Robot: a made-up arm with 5 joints. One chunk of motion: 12 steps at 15 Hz.
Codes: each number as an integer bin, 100 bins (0 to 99) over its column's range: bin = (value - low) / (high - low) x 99, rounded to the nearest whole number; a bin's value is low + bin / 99 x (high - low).
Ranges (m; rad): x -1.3..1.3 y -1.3..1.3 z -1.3..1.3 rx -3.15..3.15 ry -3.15..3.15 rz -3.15..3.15
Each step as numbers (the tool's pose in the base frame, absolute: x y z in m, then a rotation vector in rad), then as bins.
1 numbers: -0.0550 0.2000 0.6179 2.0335 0.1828 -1.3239
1 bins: 47 57 73 81 52 29
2 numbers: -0.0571 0.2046 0.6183 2.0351 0.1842 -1.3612
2 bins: 47 57 73 81 52 28
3 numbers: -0.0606 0.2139 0.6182 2.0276 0.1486 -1.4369
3 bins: 47 58 73 81 52 27
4 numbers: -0.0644 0.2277 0.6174 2.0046 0.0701 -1.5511
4 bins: 47 58 73 81 51 25
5 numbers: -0.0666 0.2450 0.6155 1.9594 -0.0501 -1.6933
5 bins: 47 59 73 80 49 23
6 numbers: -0.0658 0.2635 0.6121 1.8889 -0.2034 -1.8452
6 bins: 47 60 73 79 46 21
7 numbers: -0.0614 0.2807 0.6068 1.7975 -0.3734 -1.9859
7 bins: 47 60 73 78 44 18
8 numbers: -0.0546 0.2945 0.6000 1.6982 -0.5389 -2.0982
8 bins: 47 61 72 76 41 17
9 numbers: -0.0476 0.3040 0.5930 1.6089 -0.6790 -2.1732
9 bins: 48 61 72 75 39 15
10 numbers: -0.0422 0.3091 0.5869 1.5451 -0.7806 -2.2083
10 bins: 48 61 72 74 37 15
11 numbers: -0.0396 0.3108 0.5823 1.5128 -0.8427 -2.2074
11 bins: 48 61 72 73 36 15
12 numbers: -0.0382 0.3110 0.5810 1.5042 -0.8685 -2.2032
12 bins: 48 61 72 73 36 15
